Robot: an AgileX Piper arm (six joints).
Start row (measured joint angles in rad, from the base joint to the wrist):
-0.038, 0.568, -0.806, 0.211, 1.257, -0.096
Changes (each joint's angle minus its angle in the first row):
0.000, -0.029, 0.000, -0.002, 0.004, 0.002
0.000, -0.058, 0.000, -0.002, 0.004, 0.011
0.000, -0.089, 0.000, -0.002, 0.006, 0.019
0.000, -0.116, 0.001, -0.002, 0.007, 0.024
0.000, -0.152, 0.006, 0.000, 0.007, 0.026
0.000, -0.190, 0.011, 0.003, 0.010, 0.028
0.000, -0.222, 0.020, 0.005, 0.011, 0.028
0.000, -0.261, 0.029, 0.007, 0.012, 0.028
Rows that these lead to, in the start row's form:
-0.038, 0.539, -0.806, 0.209, 1.261, -0.094
-0.038, 0.510, -0.806, 0.209, 1.261, -0.085
-0.038, 0.479, -0.806, 0.209, 1.263, -0.077
-0.038, 0.452, -0.805, 0.209, 1.264, -0.072
-0.038, 0.416, -0.800, 0.211, 1.264, -0.070
-0.038, 0.378, -0.795, 0.214, 1.267, -0.068
-0.038, 0.346, -0.786, 0.216, 1.268, -0.068
-0.038, 0.307, -0.777, 0.218, 1.269, -0.068

